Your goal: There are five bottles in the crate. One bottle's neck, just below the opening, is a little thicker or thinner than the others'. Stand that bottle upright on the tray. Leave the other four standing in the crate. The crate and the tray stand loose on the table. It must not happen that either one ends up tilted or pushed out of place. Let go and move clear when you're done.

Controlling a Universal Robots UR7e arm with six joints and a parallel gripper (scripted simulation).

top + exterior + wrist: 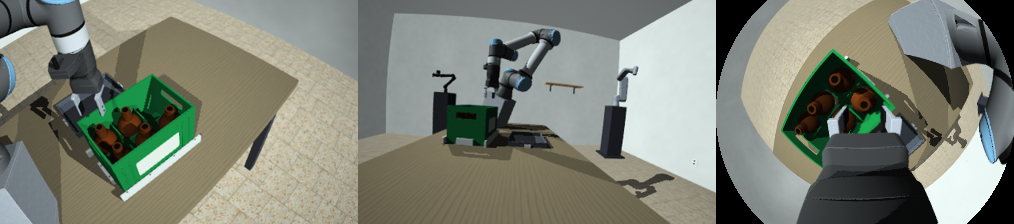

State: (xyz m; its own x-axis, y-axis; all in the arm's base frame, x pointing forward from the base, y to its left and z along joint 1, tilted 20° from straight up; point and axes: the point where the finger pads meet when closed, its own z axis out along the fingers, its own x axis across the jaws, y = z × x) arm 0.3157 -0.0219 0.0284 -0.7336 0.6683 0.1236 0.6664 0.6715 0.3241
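Right now my hand is 16 cm above the crate, 9 cm short of it and 4 cm to the left of it. From my hand the other things lie so: dark grey tray 25 cm to the left, 23 cm below, 6 cm ahead.
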